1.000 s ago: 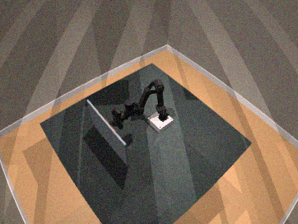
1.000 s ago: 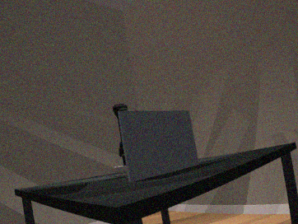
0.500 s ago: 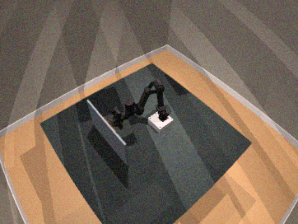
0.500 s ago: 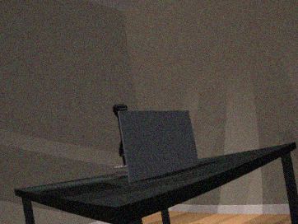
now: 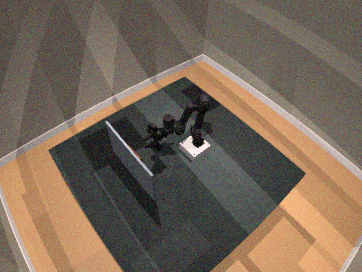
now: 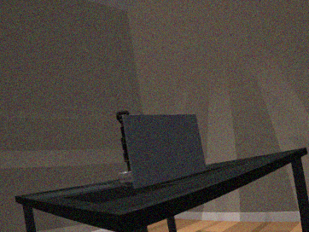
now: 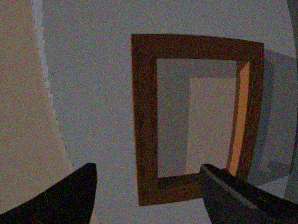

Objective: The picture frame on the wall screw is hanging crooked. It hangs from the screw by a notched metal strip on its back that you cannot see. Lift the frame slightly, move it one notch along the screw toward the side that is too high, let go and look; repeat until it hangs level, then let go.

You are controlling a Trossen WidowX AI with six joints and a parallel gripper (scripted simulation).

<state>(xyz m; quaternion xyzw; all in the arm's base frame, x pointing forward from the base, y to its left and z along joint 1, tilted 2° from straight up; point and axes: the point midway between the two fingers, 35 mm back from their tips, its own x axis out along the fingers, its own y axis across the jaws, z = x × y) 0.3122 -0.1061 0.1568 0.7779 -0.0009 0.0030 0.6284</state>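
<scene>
My gripper tip is 90 mm short of the brown wooden picture frame, 50 mm above it and 20 mm to the right of it. The rest, counted from my gripper tip: wall panel (100 mm ahead, 60 mm below, 20 mm to the left).
</scene>
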